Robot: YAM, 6 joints.
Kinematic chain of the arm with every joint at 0, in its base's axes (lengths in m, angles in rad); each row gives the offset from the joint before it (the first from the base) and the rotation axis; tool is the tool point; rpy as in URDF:
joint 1: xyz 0 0 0.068 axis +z
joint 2: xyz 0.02 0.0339 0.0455 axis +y
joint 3: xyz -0.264 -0.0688 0 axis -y
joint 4: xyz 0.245 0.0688 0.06 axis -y
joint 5: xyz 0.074 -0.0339 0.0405 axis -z
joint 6: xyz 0.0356 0 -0.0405 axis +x
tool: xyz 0 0 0 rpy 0 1.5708 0
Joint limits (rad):
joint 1: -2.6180..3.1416
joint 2: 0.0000..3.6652
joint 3: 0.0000..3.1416
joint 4: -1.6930..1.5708
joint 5: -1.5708..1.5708
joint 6: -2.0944..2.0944
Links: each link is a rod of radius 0.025 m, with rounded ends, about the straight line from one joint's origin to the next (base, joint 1, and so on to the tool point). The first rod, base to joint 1, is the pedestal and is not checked.
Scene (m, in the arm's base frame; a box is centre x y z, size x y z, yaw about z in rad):
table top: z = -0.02
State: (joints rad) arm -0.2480 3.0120 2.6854 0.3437 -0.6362 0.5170
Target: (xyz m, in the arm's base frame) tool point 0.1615 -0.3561 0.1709
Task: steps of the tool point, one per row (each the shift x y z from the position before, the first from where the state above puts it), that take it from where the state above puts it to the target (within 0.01 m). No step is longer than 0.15 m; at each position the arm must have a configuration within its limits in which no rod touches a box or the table.
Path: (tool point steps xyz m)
1: -0.0529 -0.1077 0.0169
2: -0.0848 -0.0825 0.0140
3: -0.1054 -0.0481 0.0097
4: -0.1121 -0.0097 0.0044
5: -0.1047 0.0274 -0.0017

